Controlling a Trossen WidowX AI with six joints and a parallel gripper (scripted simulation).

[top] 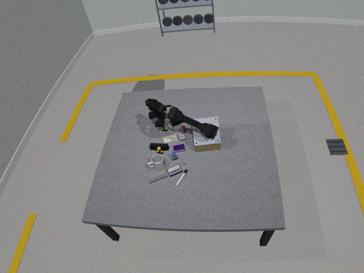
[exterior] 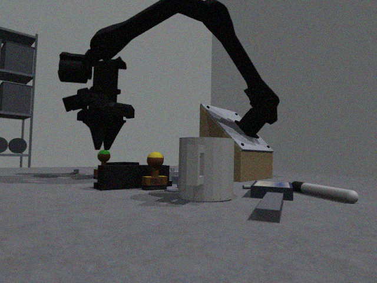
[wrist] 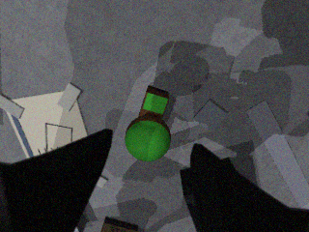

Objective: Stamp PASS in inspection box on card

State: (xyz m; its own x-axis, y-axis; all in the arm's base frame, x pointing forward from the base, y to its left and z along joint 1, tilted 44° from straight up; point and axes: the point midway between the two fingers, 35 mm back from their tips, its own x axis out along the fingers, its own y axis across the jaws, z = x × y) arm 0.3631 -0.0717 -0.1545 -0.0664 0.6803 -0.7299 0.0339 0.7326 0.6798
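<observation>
Right now my gripper tip is 50 mm above the green-knobbed stamp. From my gripper tip the other things lie so: red-knobbed stamp: 160 mm behind, 50 mm below, 20 mm to the left; cream card: 90 mm to the left, 70 mm below, 50 mm behind; black block: 180 mm to the left, 50 mm below, 20 mm ahead.
</observation>
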